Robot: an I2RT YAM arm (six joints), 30 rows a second.
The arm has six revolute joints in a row. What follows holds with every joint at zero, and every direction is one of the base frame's. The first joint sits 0.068 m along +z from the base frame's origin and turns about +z. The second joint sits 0.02 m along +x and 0.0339 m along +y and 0.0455 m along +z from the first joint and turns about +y. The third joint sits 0.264 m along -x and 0.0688 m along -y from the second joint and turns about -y. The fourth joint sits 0.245 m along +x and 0.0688 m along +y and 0.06 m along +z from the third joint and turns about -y. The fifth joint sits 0.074 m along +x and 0.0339 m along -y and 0.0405 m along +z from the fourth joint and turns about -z. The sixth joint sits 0.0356 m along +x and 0.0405 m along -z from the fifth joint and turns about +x. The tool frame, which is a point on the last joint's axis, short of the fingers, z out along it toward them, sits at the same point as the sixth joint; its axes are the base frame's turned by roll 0, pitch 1.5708 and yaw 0 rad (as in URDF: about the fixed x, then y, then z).
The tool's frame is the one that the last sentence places.
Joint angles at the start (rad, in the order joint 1, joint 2, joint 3, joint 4, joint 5, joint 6): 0.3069 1.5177 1.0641 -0.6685 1.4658 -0.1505
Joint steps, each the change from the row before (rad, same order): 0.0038 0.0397 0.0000 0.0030 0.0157 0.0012; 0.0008 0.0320 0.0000 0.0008 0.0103 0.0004; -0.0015 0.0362 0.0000 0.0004 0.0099 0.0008; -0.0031 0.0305 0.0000 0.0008 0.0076 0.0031; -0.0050 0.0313 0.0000 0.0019 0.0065 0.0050; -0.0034 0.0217 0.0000 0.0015 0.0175 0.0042; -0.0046 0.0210 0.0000 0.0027 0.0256 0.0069; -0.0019 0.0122 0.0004 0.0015 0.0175 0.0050; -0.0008 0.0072 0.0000 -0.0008 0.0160 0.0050; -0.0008 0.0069 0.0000 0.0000 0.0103 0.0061; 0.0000 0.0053 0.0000 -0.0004 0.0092 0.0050; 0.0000 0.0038 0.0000 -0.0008 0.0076 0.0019; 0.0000 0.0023 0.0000 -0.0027 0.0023 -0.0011; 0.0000 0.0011 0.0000 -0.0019 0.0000 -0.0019
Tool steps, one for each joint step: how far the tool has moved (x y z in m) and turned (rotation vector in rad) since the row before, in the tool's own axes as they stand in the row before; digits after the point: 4 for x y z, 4 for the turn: -0.0023 0.0113 0.0002 0.0139 0.0022 -0.0357; -0.0017 0.0091 0.0006 0.0096 0.0033 -0.0308; -0.0017 0.0103 0.0013 0.0097 0.0055 -0.0348; -0.0014 0.0087 0.0016 0.0078 0.0061 -0.0263; -0.0015 0.0089 0.0021 0.0070 0.0075 -0.0241; -0.0010 0.0057 0.0014 0.0177 0.0067 -0.0158; -0.0009 0.0052 0.0016 0.0259 0.0084 -0.0113; -0.0006 0.0029 0.0006 0.0176 0.0041 -0.0053; -0.0002 0.0016 0.0002 0.0160 0.0026 -0.0030; -0.0003 0.0017 0.0002 0.0103 0.0018 -0.0008; -0.0002 0.0013 -0.0001 0.0092 0.0008 -0.0007; -0.0001 0.0009 0.0000 0.0076 0.0006 -0.0027; 0.0001 0.0006 0.0000 0.0023 0.0000 -0.0061; 0.0001 0.0003 0.0000 0.0000 -0.0002 -0.0049
